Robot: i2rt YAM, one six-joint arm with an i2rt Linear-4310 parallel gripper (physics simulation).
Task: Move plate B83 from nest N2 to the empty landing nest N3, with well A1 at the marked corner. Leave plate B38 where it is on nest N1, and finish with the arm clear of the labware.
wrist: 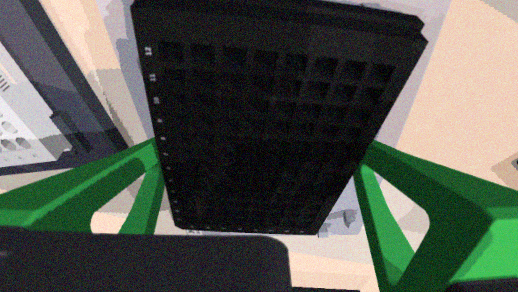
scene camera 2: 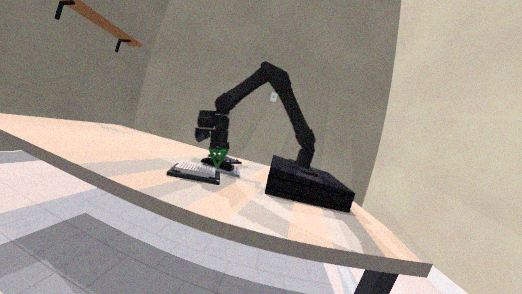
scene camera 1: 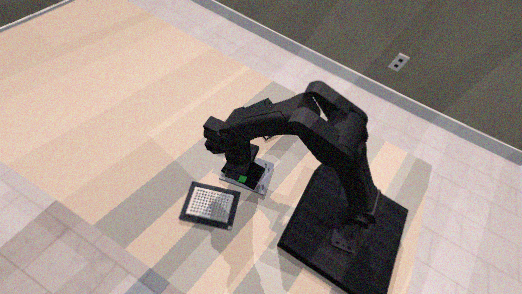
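My gripper point(scene camera 1: 242, 175) point(scene camera 2: 218, 159) point(wrist: 259, 146) has green fingers and is shut on a black well plate point(scene camera 1: 254, 178) point(scene camera 2: 227, 165) point(wrist: 260, 120), across its long sides. The plate looks about level, over a light grey nest point(scene camera 1: 268, 176) point(wrist: 407, 95); any gap between them is hard to judge. Row numbers run along the plate's left edge in the wrist view, with 12 at the far end. A white well plate point(scene camera 1: 210, 201) point(scene camera 2: 192, 168) point(wrist: 20, 127) sits in a dark nest point(scene camera 1: 200, 220) point(scene camera 2: 195, 177) point(wrist: 75, 65) beside it. No B83, B38 or nest label is readable.
Part of another nest or its corner point(scene camera 1: 267, 137) shows behind the forearm. The arm's black base point(scene camera 1: 305, 230) point(scene camera 2: 310, 187) stands to the right of the nests. The table's front edge point(scene camera 2: 215, 227) runs below them. A wall shelf point(scene camera 2: 100, 25) is far back.
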